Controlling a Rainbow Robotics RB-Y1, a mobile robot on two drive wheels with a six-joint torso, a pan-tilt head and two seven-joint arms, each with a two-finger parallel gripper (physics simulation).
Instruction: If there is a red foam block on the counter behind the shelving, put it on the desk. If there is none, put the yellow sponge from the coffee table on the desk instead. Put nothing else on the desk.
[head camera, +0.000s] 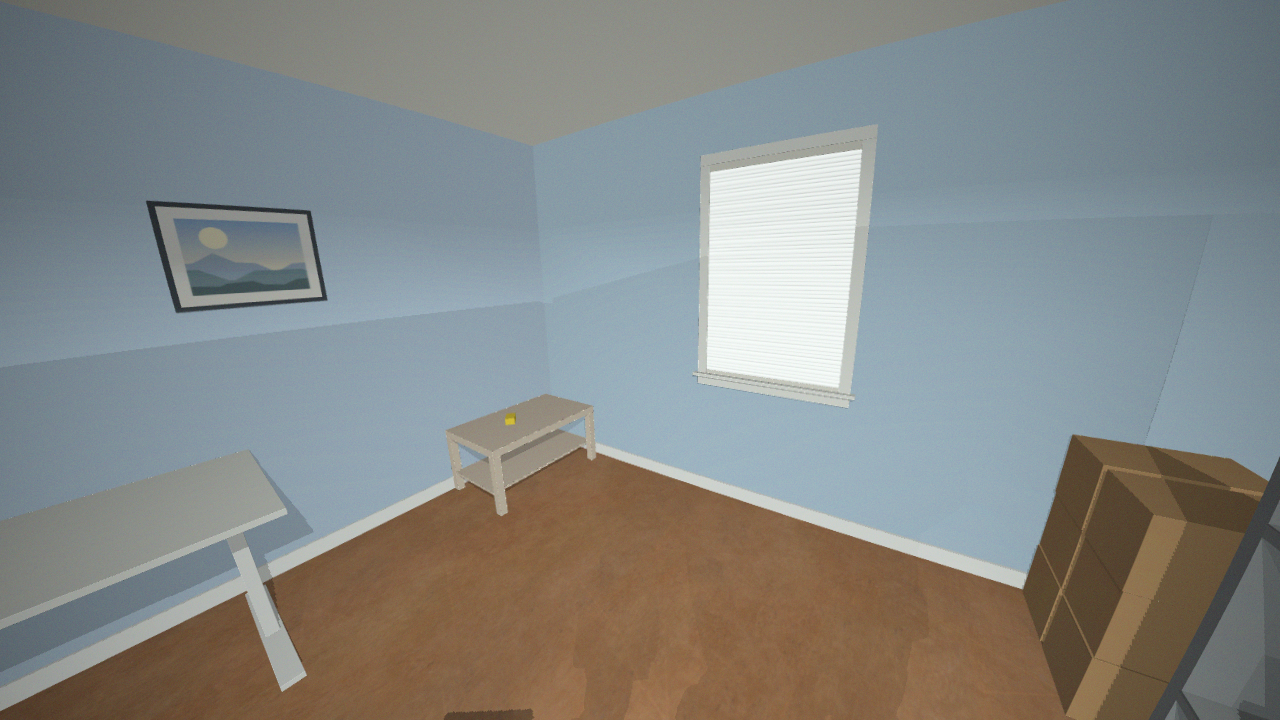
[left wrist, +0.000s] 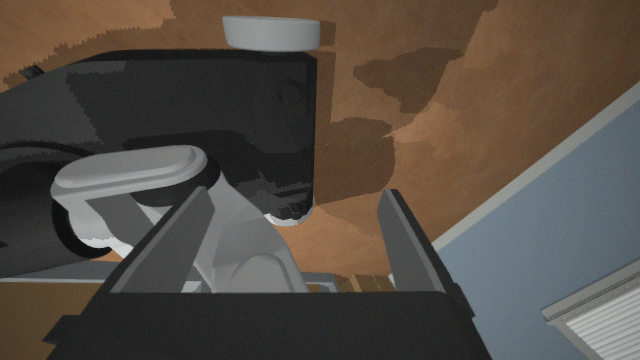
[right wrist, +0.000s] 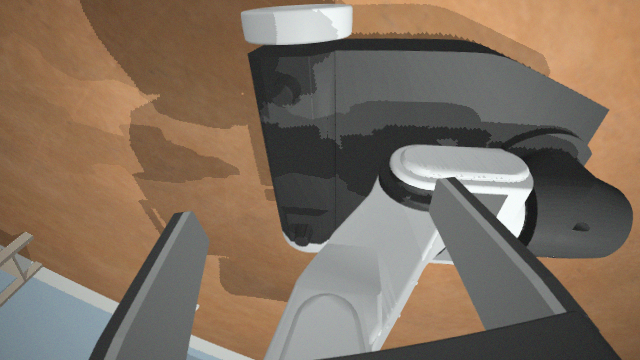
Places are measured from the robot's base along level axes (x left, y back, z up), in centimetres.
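Pixels of known places: left gripper, fingertip midpoint: (left wrist: 296, 199); right gripper, fingertip midpoint: (right wrist: 317, 211).
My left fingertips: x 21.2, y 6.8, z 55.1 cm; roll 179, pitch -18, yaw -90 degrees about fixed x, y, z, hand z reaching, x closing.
Behind a point stands the place of what it marks.
The yellow sponge (head camera: 510, 419) @(x 76.5, y -227.8, z 48.8 cm) lies on top of the low beige coffee table (head camera: 556, 408) @(x 49.2, y -255.5, z 45.0 cm) (right wrist: 24, 241) @(x 76.8, y -188.2, z 5.3 cm) in the far corner. The white desk (head camera: 134, 528) @(x 161.1, y -87.1, z 72.0 cm) stands along the left wall, with part of its top cut off by the frame. A grey edge of the shelving (head camera: 1228, 592) @(x -128.6, y -30.9, z 81.0 cm) shows at the lower right of the head view. The counter and any red foam block do not show. My left gripper (left wrist: 296, 199) @(x 21.2, y 6.8, z 55.1 cm) and right gripper (right wrist: 315, 196) @(x -23.2, y 10.6, z 54.2 cm) are both open and empty, over the robot's own base, far from the sponge.
Stacked cardboard boxes (head camera: 1109, 555) @(x -155.2, y -64.4, z 58.3 cm) (left wrist: 367, 283) @(x -156.9, y -66.6, z 8.4 cm) stand by the right wall, beside the shelving. A window (head camera: 778, 268) @(x -87.7, y -183.3, z 147.2 cm) (left wrist: 610, 325) @(x -102.4, y -171.7, z 94.2 cm) is in the far wall. A framed picture (head camera: 241, 257) @(x 169.2, y -158.6, z 159.6 cm) hangs above the desk. Brown floor lies between desk, coffee table and boxes.
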